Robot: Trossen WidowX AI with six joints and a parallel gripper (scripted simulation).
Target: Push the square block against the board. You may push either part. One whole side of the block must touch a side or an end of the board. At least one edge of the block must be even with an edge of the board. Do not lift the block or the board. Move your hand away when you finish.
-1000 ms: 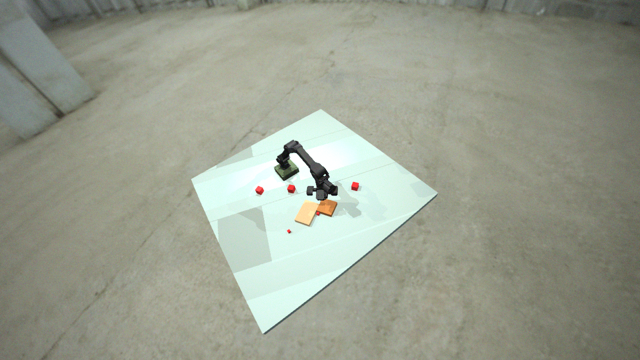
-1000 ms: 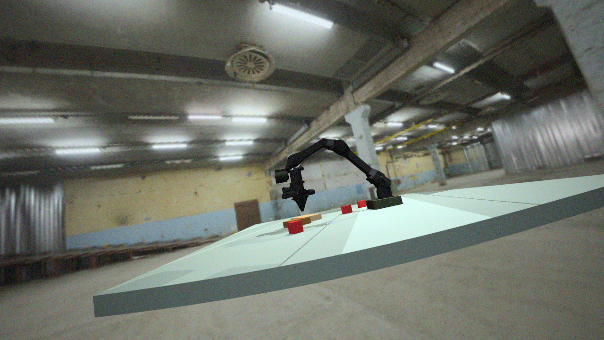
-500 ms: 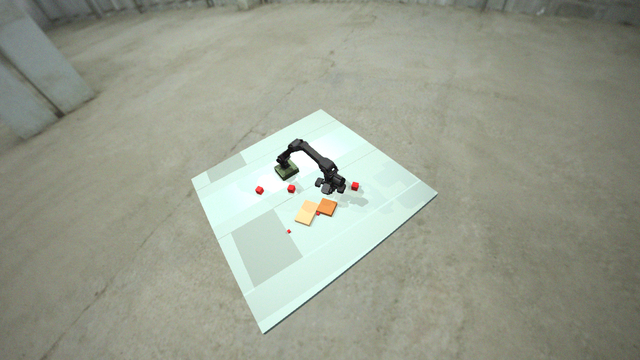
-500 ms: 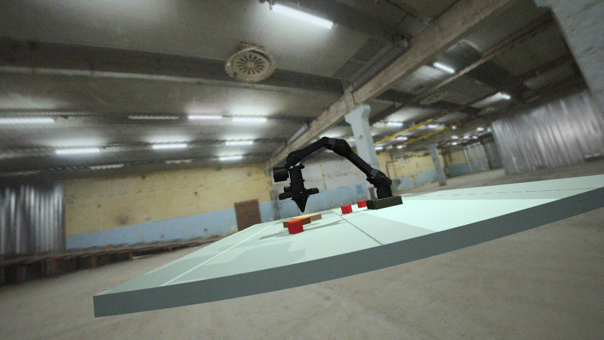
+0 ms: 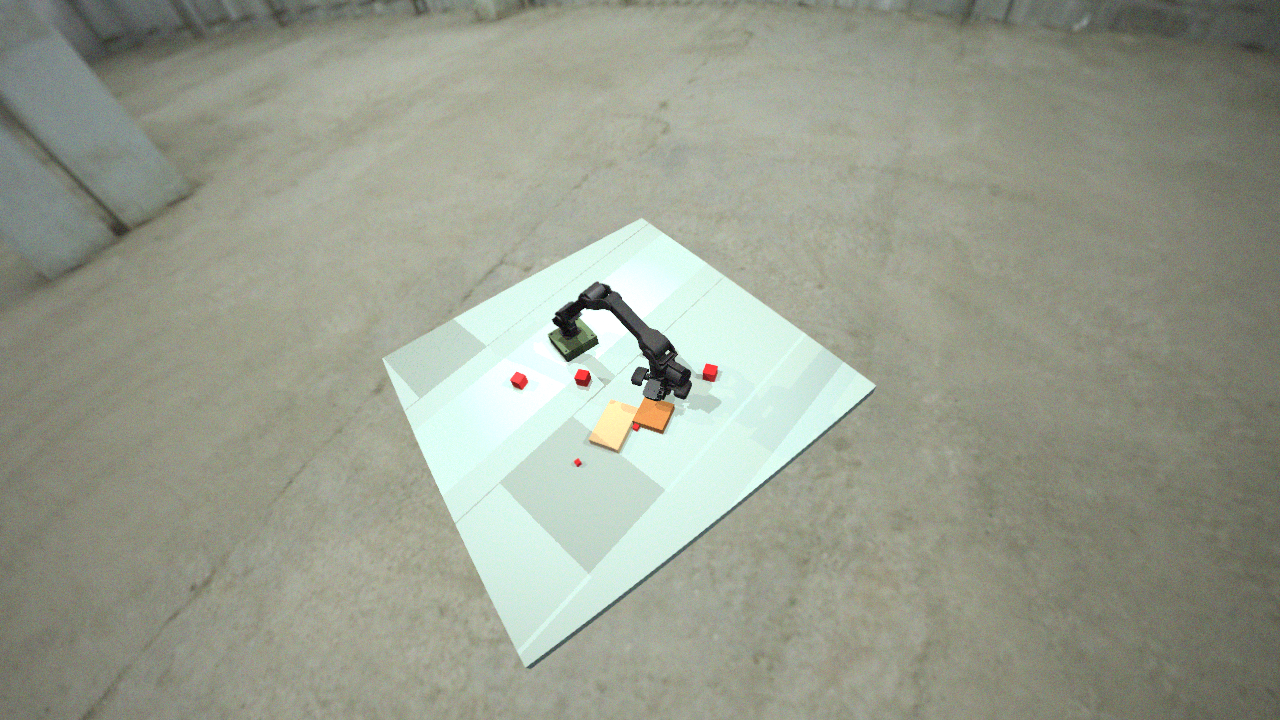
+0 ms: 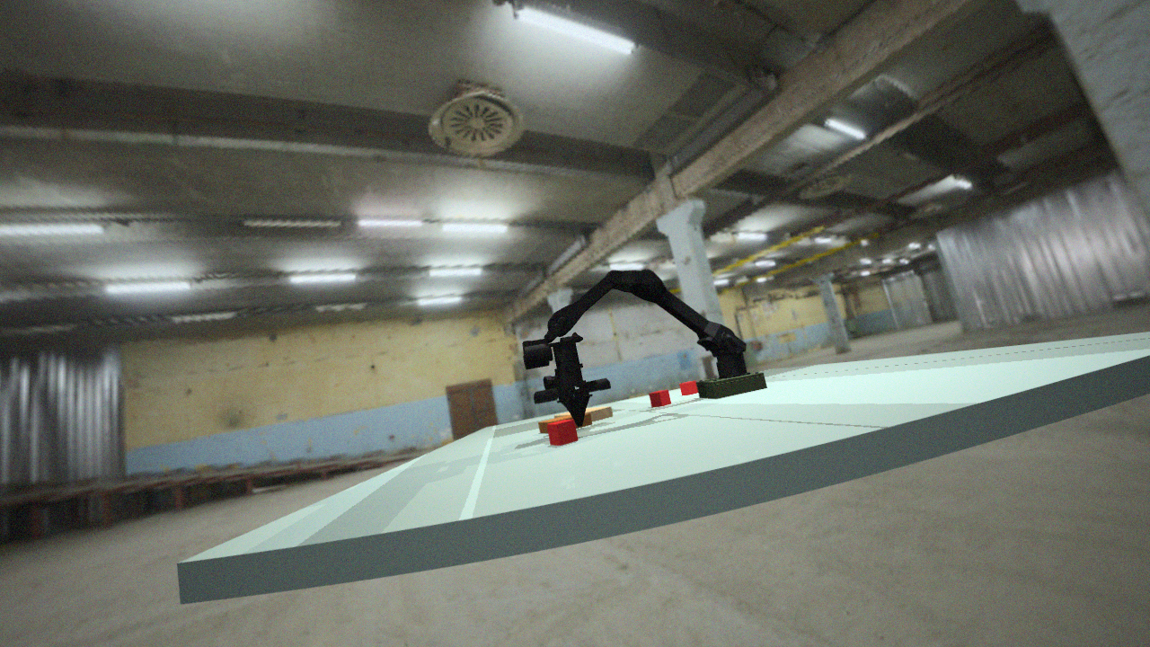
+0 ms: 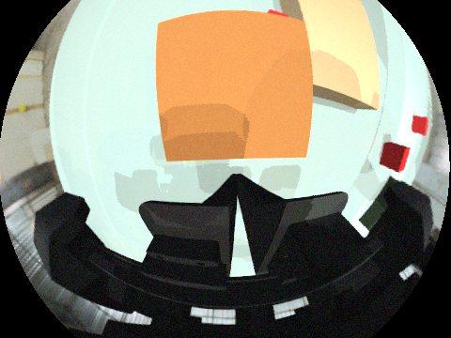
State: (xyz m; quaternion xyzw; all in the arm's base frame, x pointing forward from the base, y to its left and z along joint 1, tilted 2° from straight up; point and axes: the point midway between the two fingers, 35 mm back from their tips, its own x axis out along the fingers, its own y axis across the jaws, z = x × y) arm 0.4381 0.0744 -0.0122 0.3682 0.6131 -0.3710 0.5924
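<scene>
My gripper tip is 7 cm to the left of the orange square block, 3 cm short of it and 1 cm below it. Round my gripper tip: pale wooden board 19 cm to the right, 2 cm behind, 1 cm above.
</scene>
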